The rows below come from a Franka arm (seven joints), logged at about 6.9 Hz.
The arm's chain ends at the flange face. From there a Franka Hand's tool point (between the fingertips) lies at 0.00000 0.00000 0.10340 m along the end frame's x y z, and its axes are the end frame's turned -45 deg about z.
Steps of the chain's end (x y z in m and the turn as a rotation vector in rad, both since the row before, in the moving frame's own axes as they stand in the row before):
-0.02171, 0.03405, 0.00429, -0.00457, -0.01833, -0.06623
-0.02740, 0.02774, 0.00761, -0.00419, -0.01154, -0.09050
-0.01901, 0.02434, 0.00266, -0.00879, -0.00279, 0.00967
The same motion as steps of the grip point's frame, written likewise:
-0.04113, 0.00778, 0.00427, 0.00973, -0.01619, -0.06623
-0.04016, -0.00024, 0.00760, 0.00520, -0.01112, -0.09050
-0.03150, 0.00420, 0.00266, -0.00424, -0.00819, 0.00967

